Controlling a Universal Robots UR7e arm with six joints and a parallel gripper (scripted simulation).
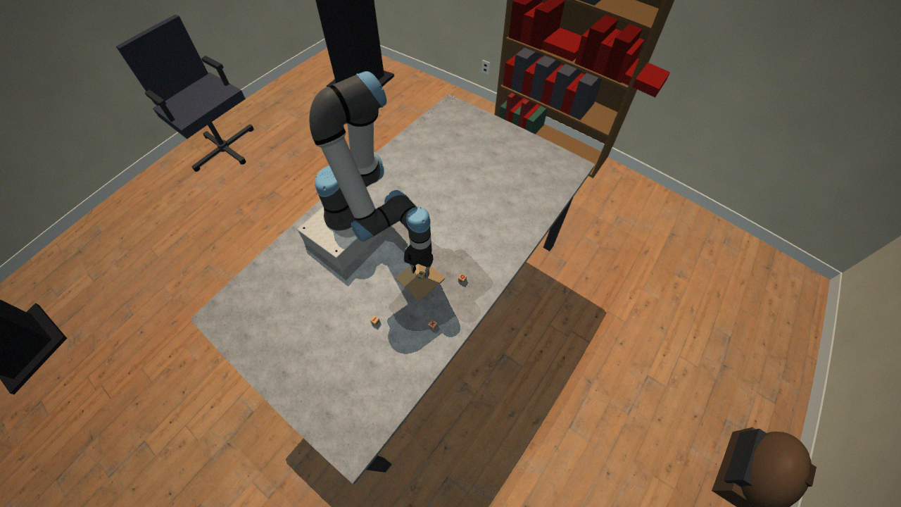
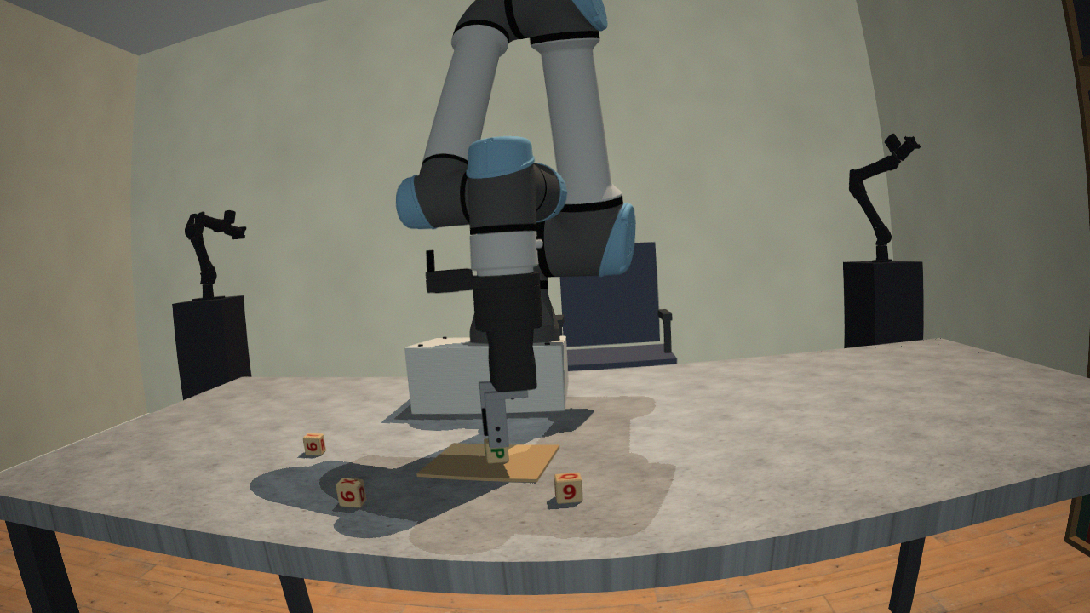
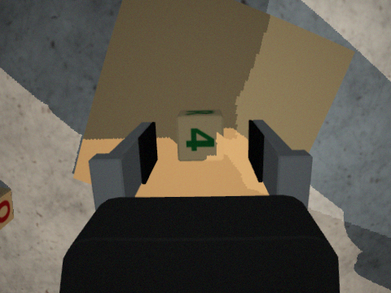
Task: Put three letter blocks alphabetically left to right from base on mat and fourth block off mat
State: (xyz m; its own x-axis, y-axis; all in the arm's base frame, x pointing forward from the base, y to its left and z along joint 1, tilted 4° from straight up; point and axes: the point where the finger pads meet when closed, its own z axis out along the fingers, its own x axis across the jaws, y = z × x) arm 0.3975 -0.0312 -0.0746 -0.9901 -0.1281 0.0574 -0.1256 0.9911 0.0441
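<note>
Now: the tan mat 1 cm to the right of my hand and 4 cm below it. Round my hand: X block: 15 cm ahead, 15 cm to the right, 3 cm below; then Q block: 15 cm ahead, 7 cm to the left, 3 cm below.
</note>
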